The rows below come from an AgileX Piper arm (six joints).
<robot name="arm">
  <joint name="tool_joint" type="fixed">
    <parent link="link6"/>
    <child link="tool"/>
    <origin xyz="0 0 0" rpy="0 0 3.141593"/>
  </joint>
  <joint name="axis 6" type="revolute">
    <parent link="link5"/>
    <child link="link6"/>
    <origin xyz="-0.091 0 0" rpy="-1.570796 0 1.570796"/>
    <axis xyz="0 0 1"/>
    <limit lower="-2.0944" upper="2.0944"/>
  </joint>
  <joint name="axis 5" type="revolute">
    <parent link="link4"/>
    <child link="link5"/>
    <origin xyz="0 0 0" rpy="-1.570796 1.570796 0"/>
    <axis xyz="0 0 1"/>
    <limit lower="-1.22" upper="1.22"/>
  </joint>
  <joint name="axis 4" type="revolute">
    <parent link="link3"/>
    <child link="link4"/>
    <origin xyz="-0.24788 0.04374 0" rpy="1.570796 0 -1.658"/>
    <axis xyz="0 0 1"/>
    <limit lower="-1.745" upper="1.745"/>
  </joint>
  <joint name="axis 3" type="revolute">
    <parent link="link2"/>
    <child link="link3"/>
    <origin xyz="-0.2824 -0.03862 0" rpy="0 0 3.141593"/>
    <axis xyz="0 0 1"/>
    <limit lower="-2.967" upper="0"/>
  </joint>
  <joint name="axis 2" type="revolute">
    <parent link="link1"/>
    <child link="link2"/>
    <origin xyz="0 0 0" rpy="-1.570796 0 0"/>
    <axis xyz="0 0 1"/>
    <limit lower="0" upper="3.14"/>
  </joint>
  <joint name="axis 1" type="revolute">
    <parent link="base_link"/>
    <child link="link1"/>
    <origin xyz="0 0 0.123" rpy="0 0 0"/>
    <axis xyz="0 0 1"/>
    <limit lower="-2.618" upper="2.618"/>
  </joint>
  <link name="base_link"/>
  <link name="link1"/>
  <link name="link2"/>
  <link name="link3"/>
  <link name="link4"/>
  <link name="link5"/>
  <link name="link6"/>
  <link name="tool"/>
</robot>
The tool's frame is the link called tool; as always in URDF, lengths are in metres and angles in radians.
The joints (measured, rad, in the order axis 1, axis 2, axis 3, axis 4, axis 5, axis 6), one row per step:
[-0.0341, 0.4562, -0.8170, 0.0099, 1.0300, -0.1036]
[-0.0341, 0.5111, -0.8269, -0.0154, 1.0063, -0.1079]
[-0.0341, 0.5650, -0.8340, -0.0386, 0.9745, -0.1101]
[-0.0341, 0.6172, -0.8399, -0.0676, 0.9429, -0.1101]
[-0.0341, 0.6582, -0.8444, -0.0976, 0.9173, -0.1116]
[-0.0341, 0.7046, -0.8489, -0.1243, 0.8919, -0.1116]
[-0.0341, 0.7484, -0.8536, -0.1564, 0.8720, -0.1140]
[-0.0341, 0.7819, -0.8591, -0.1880, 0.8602, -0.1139]
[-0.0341, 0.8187, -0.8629, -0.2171, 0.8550, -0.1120]
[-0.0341, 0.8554, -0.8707, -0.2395, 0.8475, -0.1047]
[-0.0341, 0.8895, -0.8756, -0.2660, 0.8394, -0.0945]
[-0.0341, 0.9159, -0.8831, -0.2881, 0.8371, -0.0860]
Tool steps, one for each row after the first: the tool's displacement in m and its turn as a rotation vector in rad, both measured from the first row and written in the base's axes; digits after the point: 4 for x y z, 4 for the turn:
[0.0135, -0.0024, 0.0013, -0.0259, 0.0222, -0.0080]
[0.0275, -0.0046, 0.0017, -0.0490, 0.0381, -0.0146]
[0.0413, -0.0072, 0.0012, -0.0764, 0.0537, -0.0226]
[0.0521, -0.0096, 0.0004, -0.1065, 0.0657, -0.0287]
[0.0643, -0.0118, -0.0015, -0.1326, 0.0831, -0.0325]
[0.0754, -0.0142, -0.0039, -0.1660, 0.1035, -0.0351]
[0.0837, -0.0165, -0.0055, -0.1969, 0.1207, -0.0389]
[0.0924, -0.0187, -0.0089, -0.2238, 0.1491, -0.0422]
[0.1012, -0.0204, -0.0112, -0.2402, 0.1703, -0.0467]
[0.1093, -0.0223, -0.0142, -0.2586, 0.1908, -0.0529]
[0.1154, -0.0239, -0.0158, -0.2739, 0.2067, -0.0589]

